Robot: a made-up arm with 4 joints.
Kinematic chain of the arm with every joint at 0, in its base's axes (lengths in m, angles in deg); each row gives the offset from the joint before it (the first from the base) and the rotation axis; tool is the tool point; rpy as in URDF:
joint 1: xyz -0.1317 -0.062 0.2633 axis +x
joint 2: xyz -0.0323 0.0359 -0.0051 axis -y
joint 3: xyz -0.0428 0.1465 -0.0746 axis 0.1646 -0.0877 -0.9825
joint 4: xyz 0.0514 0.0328 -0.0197 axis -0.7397 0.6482 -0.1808
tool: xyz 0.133 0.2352 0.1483 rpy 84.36 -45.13 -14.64
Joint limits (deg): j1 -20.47..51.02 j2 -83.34..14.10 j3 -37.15..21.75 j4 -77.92..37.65
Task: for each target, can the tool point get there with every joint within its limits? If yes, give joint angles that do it. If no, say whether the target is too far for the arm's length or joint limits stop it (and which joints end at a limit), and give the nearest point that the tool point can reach.
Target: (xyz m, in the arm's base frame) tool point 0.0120 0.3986 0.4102
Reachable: yes | joints 28.45 0.08 -2.48 27.31
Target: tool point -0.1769 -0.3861 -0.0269
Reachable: no: joint limits stop it (at a limit: joint 1, joint 3, joint 4) | nearest point -0.1743 0.1629 -0.1488 | short by 0.562 m
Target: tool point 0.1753 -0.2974 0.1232
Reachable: no: joint limits stop it (at a limit: joint 1, joint 2, joint 3, joint 4) | nearest point 0.0134 -0.0413 0.4783 | short by 0.467 m
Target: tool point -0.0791 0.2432 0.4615
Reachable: yes | joints 3.02 -46.08 -27.42 -52.38
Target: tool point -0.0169 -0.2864 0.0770
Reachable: no: joint limits stop it (at a limit: joint 1, joint 2, joint 3, joint 4) | nearest point 0.0134 -0.0413 0.4783 | short by 0.471 m
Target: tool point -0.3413 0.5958 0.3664
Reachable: no: too far | nearest point -0.3083 0.4780 0.3479 | short by 0.124 m
